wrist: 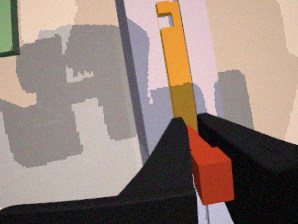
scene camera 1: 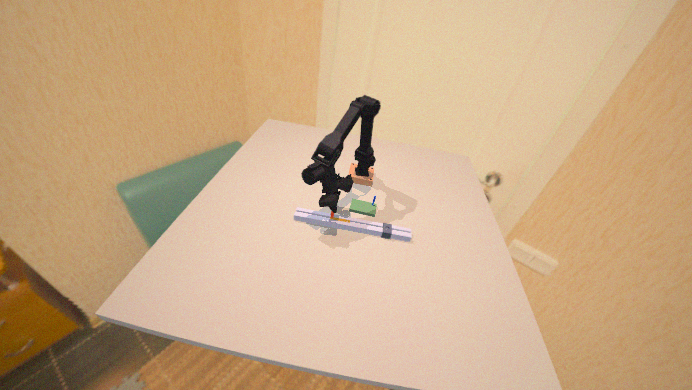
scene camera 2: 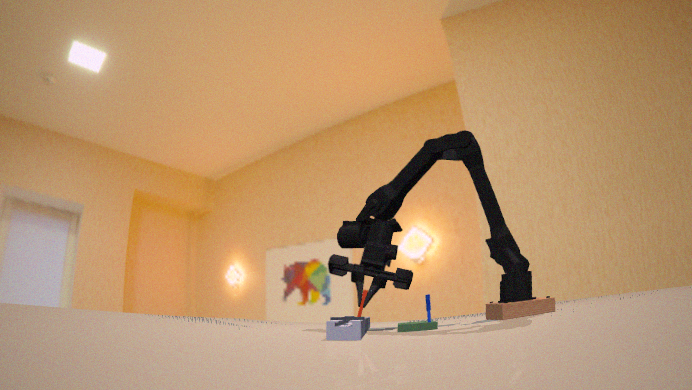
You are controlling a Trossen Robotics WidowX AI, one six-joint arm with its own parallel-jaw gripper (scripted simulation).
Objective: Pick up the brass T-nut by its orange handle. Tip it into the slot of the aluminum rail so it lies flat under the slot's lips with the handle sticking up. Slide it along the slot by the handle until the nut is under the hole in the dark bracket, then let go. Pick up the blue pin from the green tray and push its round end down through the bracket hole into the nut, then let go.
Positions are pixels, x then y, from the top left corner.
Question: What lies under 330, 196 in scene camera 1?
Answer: My gripper.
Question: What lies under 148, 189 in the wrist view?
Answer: My gripper.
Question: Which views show my gripper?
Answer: The wrist view, scene camera 1 and scene camera 2: all of them.
